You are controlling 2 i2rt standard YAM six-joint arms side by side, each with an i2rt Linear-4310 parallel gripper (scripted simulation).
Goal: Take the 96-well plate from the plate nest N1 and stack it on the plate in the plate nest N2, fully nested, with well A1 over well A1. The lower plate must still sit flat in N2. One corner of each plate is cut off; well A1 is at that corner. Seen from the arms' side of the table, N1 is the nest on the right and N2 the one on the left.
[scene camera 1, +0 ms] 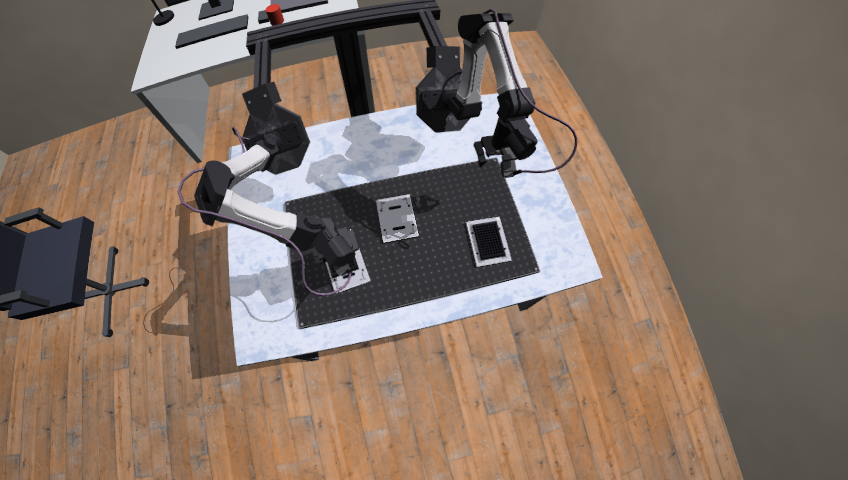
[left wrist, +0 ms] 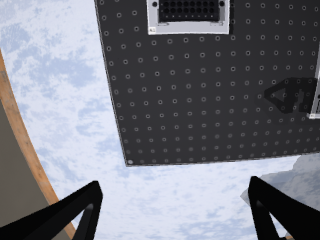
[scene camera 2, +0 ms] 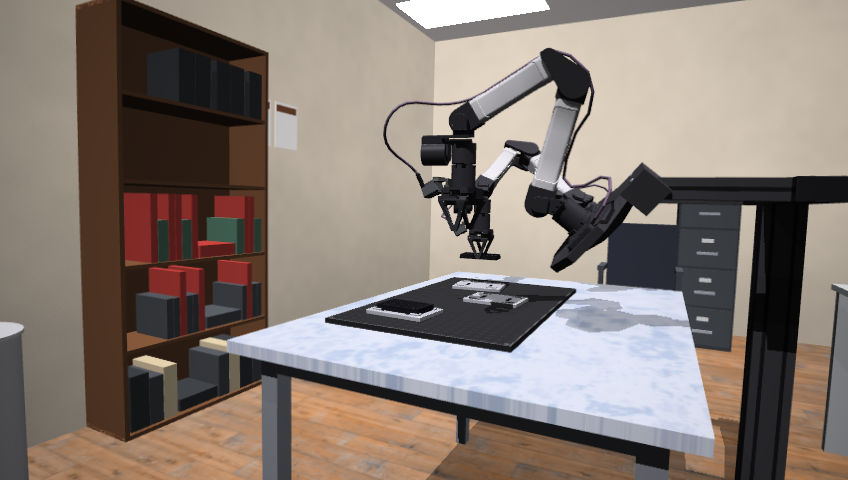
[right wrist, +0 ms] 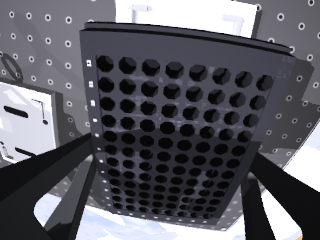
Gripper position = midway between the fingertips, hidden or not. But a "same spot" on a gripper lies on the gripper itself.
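The left gripper is out of frame in the right wrist view. The left gripper is visible in scene camera 1 [494, 163], in scene camera 2 and in the left wrist view. On the left gripper, [left wrist: 88, 198] and [scene camera 2: 452, 222] are the same spot.
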